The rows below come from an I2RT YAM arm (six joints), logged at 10 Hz.
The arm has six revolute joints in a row. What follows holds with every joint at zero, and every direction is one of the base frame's. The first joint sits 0.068 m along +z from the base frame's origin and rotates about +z. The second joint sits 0.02 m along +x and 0.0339 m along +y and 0.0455 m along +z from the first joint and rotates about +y. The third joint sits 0.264 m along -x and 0.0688 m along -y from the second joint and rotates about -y. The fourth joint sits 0.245 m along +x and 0.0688 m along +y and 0.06 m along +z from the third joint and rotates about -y. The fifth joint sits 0.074 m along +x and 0.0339 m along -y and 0.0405 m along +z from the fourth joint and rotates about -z. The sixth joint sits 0.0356 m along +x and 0.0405 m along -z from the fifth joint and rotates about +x. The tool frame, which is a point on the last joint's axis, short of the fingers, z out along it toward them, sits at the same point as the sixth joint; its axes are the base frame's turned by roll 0, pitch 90 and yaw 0 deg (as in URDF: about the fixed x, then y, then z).
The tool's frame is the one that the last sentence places.
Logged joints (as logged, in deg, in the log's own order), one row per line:
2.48 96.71 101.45 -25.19 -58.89 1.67
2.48 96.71 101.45 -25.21 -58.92 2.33
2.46 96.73 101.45 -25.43 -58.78 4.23
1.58 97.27 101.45 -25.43 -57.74 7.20
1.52 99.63 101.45 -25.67 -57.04 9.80
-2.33 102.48 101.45 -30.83 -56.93 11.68
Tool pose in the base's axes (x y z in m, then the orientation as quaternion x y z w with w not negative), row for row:
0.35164 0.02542 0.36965 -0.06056 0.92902 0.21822 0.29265
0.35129 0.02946 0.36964 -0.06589 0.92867 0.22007 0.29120
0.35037 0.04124 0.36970 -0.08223 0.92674 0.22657 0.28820
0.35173 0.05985 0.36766 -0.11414 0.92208 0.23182 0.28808
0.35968 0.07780 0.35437 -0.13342 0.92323 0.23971 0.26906
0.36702 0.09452 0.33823 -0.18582 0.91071 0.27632 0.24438
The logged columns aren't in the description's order. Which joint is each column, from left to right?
Columns, left to right: joint 6, joint 2, joint 3, joint 5, joint 4, joint 1.
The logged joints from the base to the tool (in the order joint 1, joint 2, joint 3, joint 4, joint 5, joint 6), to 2 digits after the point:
1.67 96.71 101.45 -58.89 -25.19 2.48
2.33 96.71 101.45 -58.92 -25.21 2.48
4.23 96.73 101.45 -58.78 -25.43 2.46
7.20 97.27 101.45 -57.74 -25.43 1.58
9.80 99.63 101.45 -57.04 -25.67 1.52
11.68 102.48 101.45 -56.93 -30.83 -2.33

